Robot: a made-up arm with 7 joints.
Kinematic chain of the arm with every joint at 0, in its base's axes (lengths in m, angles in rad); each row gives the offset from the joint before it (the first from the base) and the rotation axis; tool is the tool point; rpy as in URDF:
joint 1: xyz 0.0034 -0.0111 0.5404 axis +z
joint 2: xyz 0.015 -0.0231 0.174 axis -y
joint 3: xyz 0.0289 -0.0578 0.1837 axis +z
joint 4: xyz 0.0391 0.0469 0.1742 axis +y
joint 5: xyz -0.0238 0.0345 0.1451 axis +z
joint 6: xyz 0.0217 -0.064 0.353 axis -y
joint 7: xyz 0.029 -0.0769 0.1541 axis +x
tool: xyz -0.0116 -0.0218 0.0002 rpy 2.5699 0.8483 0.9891
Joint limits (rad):
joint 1: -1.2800..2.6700
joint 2: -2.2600..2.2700
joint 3: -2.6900..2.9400
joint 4: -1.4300..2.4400
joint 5: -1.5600..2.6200
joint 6: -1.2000..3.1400
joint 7: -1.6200..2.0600
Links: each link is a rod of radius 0.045 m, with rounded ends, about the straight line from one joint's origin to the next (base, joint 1, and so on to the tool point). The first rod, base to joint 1, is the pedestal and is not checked.
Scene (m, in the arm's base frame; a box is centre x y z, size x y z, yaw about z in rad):
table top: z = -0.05
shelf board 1: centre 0.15 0.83 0.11 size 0.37 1 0.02 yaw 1.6
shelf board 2: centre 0.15 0.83 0.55 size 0.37 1 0.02 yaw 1.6
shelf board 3: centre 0.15 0.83 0.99 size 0.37 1 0.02 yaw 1.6
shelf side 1: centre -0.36 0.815 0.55 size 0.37 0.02 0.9 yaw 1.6
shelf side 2: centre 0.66 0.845 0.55 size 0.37 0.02 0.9 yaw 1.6
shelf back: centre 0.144 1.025 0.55 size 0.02 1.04 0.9 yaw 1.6
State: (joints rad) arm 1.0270 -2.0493 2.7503 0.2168 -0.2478 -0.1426 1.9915
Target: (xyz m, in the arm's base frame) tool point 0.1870 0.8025 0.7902
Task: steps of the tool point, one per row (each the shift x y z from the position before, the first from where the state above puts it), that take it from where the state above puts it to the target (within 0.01 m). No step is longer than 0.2 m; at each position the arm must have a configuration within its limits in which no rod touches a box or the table.
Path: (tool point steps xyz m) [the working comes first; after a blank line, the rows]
Joints at the target: 1.0293 -2.0772 2.6188 0.9871 -0.1116 -0.4870 1.9745
Straight joint move there: touches shelf board 2.

1: 0.0723 -0.0708 0.0451
2: 0.0166 -0.0804 0.0116
3: -0.0248 -0.0849 -0.0194
4: -0.0546 -0.0880 -0.0372
5: -0.0847 0.0591 0.1477
6: -0.0900 0.0049 0.1469
7: -0.0864 -0.0459 0.1318
8: 0.0169 0.1028 0.0151
9: -0.0003 0.1029 0.0023
10: -0.0254 0.0984 -0.0174

